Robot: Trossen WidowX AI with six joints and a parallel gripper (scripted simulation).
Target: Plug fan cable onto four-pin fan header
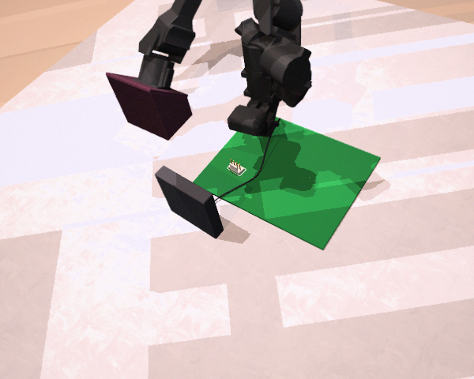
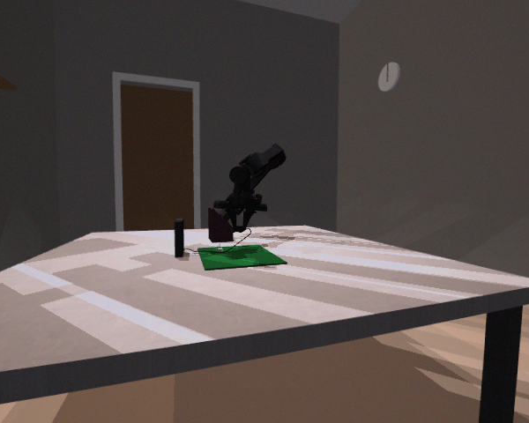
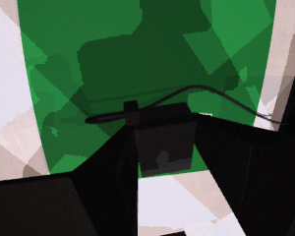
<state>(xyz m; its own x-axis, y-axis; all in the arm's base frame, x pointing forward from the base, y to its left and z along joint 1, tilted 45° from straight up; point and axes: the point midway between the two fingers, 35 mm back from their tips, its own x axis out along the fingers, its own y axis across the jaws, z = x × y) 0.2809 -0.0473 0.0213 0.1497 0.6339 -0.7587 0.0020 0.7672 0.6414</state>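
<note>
The fan header lies 50 mm behind my gripper tip, 60 mm to the right of it and 80 mm below it. Round my gripper tip: black plug (10 mm behind); then green board (50 mm ahead, 30 mm to the right, 90 mm below); then black fan (70 mm behind, 190 mm to the right, 20 mm below).
</note>
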